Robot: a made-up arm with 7 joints.
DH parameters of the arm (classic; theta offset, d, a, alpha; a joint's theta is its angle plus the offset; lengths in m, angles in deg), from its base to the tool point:
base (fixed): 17.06 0 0.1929 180
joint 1: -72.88 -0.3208 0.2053 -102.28
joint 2: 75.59 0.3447 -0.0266 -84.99
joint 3: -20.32 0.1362 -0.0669 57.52
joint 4: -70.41 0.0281 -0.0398 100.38
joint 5: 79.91 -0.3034 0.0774 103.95
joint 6: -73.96 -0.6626 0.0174 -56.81
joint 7: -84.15 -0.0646 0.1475 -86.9
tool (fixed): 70.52 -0.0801 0 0
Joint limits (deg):
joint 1: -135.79..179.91
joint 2: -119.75..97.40
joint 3: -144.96..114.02
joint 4: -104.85..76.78
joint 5: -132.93..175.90
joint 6: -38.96..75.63
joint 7: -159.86..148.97
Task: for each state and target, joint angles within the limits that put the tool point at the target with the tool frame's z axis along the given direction. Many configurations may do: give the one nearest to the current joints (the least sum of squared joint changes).
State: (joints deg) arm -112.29 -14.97 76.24 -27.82 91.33 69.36 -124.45
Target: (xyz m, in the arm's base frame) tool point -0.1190 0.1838 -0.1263 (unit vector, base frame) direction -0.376 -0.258 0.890
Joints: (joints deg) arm -91.34 -37.17 66.83 -38.33 119.19 55.54 -80.88
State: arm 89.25 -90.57 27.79 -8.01 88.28 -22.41 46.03
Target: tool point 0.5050 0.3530 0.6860 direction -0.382 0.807 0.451
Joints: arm 100.98 -74.67 23.18 6.76 64.64 2.18 68.87
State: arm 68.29 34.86 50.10 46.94 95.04 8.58 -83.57
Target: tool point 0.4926 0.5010 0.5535 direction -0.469 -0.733 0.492
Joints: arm 32.26 2.72 26.90 17.60 140.48 35.50 -69.81
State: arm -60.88 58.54 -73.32 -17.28 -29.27 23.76 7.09
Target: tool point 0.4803 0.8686 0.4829 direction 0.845 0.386 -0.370
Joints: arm -100.08 34.46 -91.01 -19.92 20.58 8.98 46.71
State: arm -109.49 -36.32 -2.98 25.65 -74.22 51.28 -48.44
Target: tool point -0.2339 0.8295 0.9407 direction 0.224 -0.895 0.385
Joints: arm -121.87 -53.02 25.95 46.18 -86.48 48.34 -64.49
